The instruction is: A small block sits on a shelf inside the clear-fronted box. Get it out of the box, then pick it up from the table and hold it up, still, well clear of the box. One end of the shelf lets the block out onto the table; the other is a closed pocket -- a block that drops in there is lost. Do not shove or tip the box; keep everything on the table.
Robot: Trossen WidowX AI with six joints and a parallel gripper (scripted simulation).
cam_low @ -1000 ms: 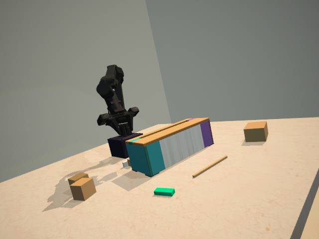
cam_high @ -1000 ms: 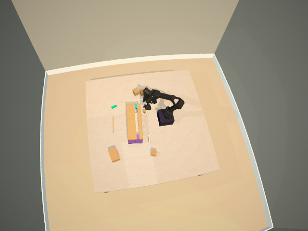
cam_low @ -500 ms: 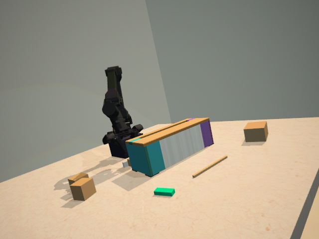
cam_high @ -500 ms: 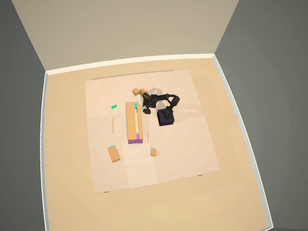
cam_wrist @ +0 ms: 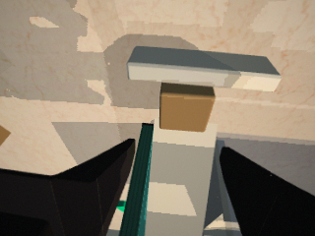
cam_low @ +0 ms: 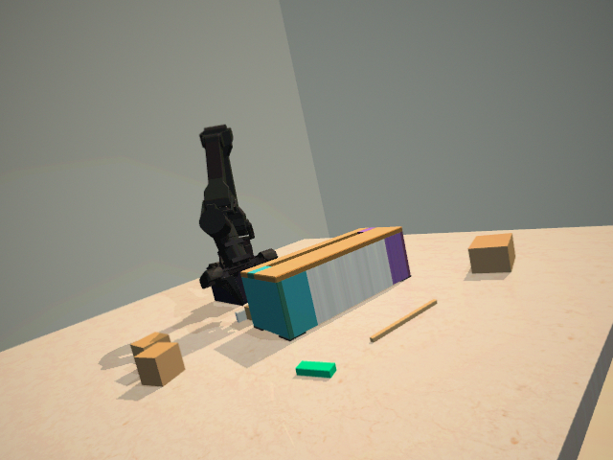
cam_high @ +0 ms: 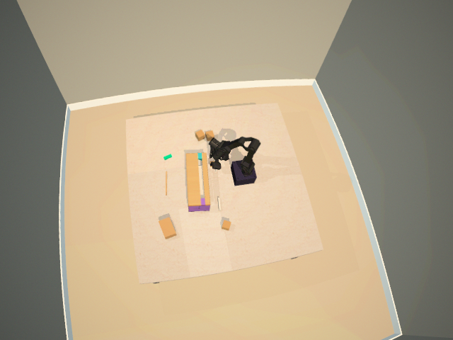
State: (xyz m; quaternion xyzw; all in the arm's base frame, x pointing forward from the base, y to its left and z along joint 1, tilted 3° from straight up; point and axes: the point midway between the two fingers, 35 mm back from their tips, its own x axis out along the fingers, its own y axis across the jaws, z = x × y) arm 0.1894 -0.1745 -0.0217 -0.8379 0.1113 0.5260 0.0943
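Right now my gripper tip is 30 mm above the tan block, 20 mm past it and 10 mm to the right of it. From my gripper tip the other things lie so: flat green block: 270 mm ahead, 160 mm to the right, 40 mm below; thin wooden stick: 350 mm ahead, 40 mm below, 30 mm to the left; long box: 140 mm to the left, 110 mm ahead, 20 mm above.
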